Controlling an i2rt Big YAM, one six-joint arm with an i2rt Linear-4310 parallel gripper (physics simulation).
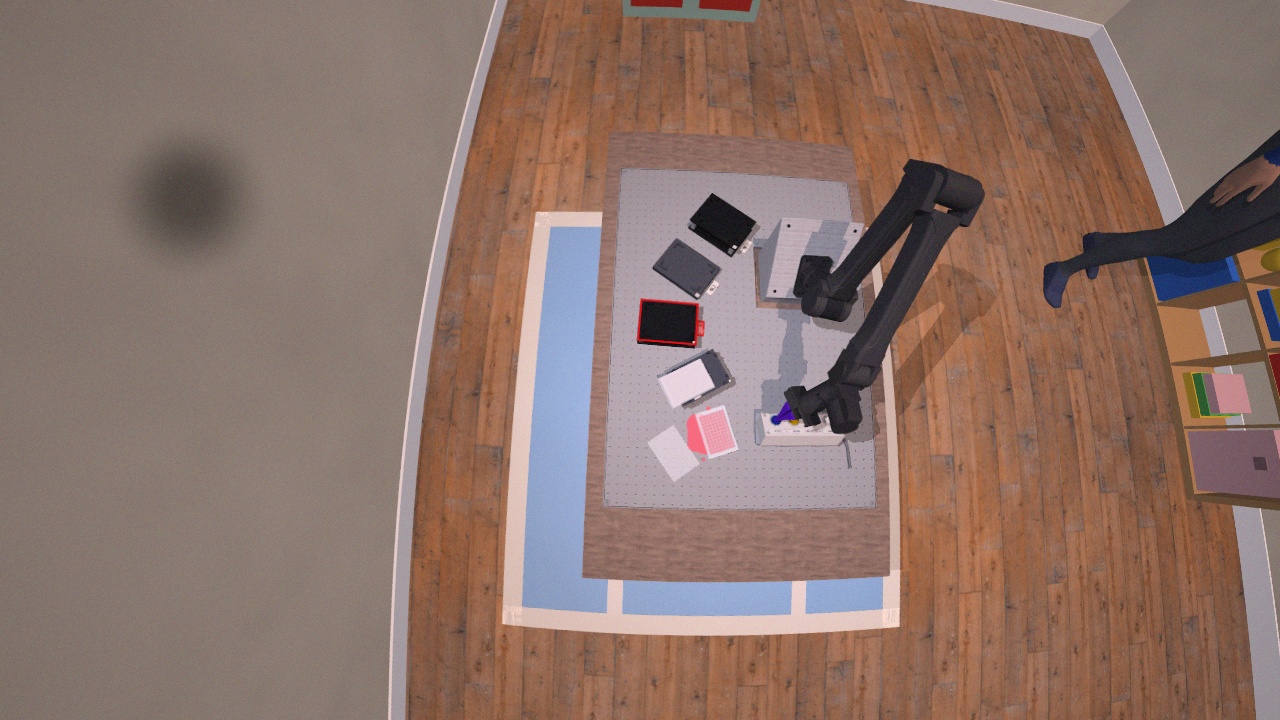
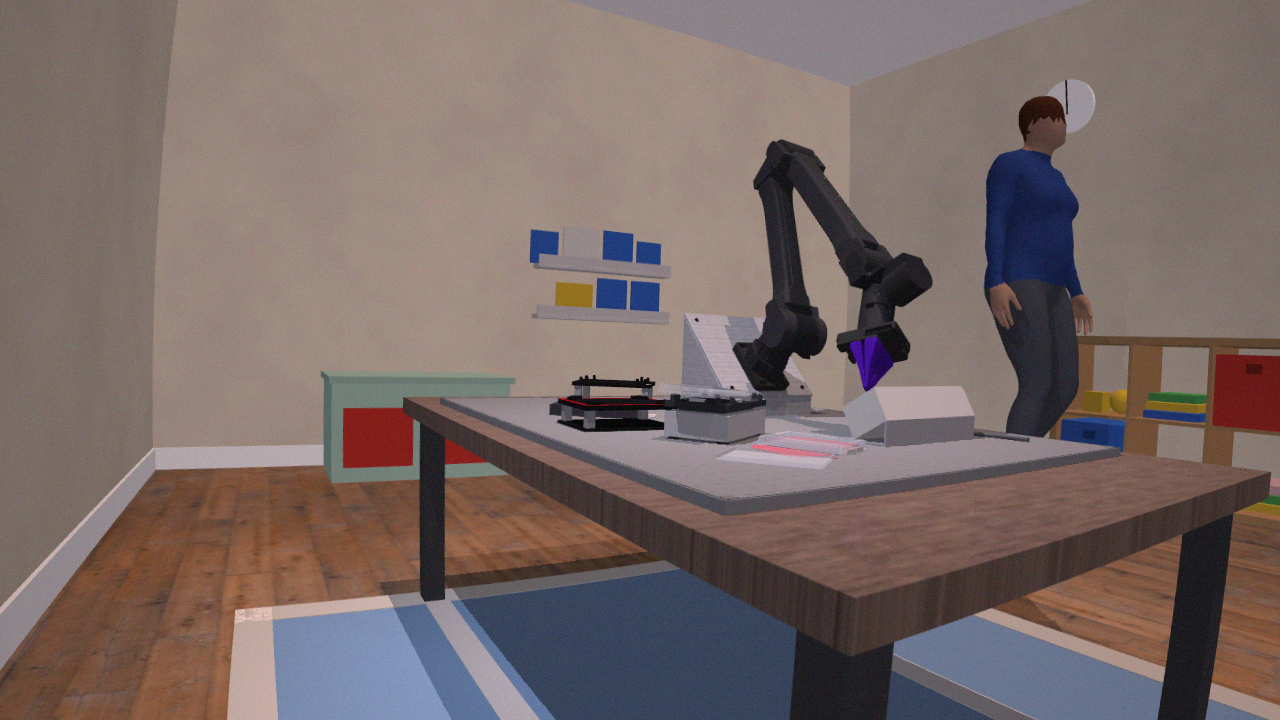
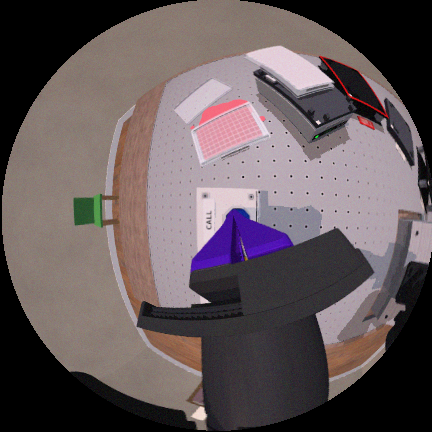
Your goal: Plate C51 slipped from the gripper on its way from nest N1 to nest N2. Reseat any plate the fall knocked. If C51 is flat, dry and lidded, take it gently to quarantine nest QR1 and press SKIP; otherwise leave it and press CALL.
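Places are measured from the arm's base along level axes (x ahead, y right, z down), in millimetres.
Pixels of known places: gripper, fingertip midpoint: (image 1: pixel 775 420) (image 2: pixel 866 390) (image 3: pixel 233 214); arm's base, origin of the base link: (image 1: pixel 811 276) (image 2: pixel 758 368).
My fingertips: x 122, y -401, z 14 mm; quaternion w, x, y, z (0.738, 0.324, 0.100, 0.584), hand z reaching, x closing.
Ahead of a thing's pixels: the offset from my fingertips to its top centre. "*": to the spot under its first point.
My gripper (image 1: pixel 784 413) (image 2: pixel 868 386) (image 3: pixel 233 214) is shut and empty, its purple fingertips at the blue button @(* dx +1, dy +8, dz +9 mm) (image 3: pixel 243 213) beside the CALL label. Whether they touch it is hard to tell. The button belongs to the white button box @(dx -81, dy -22, dz -8 mm) (image 1: pixel 799 437) (image 2: pixel 921 419) (image 3: pixel 220 196). A plate with pink wells @(dx +140, dy -30, dz +62 mm) (image 1: pixel 716 432) (image 3: pixel 230 132) lies on the board, unlidded, with a pink-red spill @(dx +166, dy -36, dz +75 mm) (image 1: pixel 694 433) (image 3: pixel 224 107) beside it. A clear lid @(dx +258, dy -89, dz +68 mm) (image 1: pixel 673 453) (image 2: pixel 774 460) (image 3: pixel 202 100) lies apart. A white-topped plate @(dx +231, dy +96, dz -5 mm) (image 1: pixel 685 383) (image 3: pixel 290 69) rests off-centre on a grey nest @(* dx +155, dy +143, dz +21 mm) (image 1: pixel 714 366) (image 3: pixel 300 106). No nest labels are readable.
A red-rimmed black nest @(dx +279, dy +269, dz +30 mm) (image 1: pixel 668 322) (image 3: pixel 354 85), a dark grey nest @(dx +223, dy +446, dz +50 mm) (image 1: pixel 686 267) and a black nest @(dx +115, dy +588, dz +14 mm) (image 1: pixel 723 222) stand along the board. A white sloped panel (image 1: pixel 785 250) (image 2: pixel 707 349) is by the arm base. A person (image 1: pixel 1226 210) (image 2: pixel 1031 214) stands beyond the table.
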